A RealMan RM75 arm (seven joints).
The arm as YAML. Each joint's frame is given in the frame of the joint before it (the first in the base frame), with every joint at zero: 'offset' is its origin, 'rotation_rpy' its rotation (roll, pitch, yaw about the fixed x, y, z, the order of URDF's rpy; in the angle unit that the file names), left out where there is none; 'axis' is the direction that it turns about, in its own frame. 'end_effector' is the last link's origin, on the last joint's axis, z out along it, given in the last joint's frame.
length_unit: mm
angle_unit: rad
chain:
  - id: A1
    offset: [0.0, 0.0, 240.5]
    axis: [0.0, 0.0, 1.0]
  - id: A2
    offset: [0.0, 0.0, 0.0]
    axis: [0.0, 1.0, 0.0]
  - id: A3
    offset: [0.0, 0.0, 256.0]
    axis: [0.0, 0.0, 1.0]
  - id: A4
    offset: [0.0, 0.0, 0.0]
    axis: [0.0, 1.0, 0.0]
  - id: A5
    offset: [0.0, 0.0, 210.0]
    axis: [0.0, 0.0, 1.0]
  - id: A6
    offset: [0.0, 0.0, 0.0]
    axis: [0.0, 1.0, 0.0]
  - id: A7
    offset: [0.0, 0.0, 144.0]
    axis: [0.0, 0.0, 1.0]
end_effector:
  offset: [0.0, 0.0, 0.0]
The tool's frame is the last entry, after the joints.
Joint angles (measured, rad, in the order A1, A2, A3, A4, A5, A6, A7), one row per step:
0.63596, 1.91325, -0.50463, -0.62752, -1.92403, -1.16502, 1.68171
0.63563, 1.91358, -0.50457, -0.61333, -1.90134, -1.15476, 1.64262
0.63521, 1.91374, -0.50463, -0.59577, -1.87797, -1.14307, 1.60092
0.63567, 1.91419, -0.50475, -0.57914, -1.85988, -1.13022, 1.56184
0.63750, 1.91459, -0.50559, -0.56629, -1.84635, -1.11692, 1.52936
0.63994, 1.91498, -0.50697, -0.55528, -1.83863, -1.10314, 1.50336
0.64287, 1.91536, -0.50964, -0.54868, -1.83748, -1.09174, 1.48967
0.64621, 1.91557, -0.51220, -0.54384, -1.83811, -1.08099, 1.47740
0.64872, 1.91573, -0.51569, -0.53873, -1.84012, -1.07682, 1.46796
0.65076, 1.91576, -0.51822, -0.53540, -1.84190, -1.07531, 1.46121
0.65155, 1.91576, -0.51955, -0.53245, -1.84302, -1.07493, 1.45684
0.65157, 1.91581, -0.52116, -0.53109, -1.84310, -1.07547, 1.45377
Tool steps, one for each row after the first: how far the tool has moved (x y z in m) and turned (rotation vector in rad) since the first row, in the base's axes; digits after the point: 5 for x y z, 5 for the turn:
0.00062, 0.00062, -0.00088, 0.01784, -0.00784, 0.01362
0.00181, 0.00107, -0.00233, 0.03550, -0.01625, 0.02527
0.00315, 0.00163, -0.00412, 0.05061, -0.02779, 0.03410
0.00396, 0.00266, -0.00548, 0.06374, -0.04070, 0.04088
0.00483, 0.00376, -0.00701, 0.07290, -0.05464, 0.04420
0.00522, 0.00487, -0.00842, 0.07606, -0.06623, 0.04454
0.00534, 0.00611, -0.00949, 0.07873, -0.07899, 0.04558
0.00516, 0.00660, -0.01130, 0.07541, -0.08842, 0.04919
0.00475, 0.00694, -0.01259, 0.07224, -0.09514, 0.05326
0.00475, 0.00690, -0.01361, 0.06956, -0.09863, 0.05534
0.00472, 0.00674, -0.01425, 0.06759, -0.10098, 0.05750

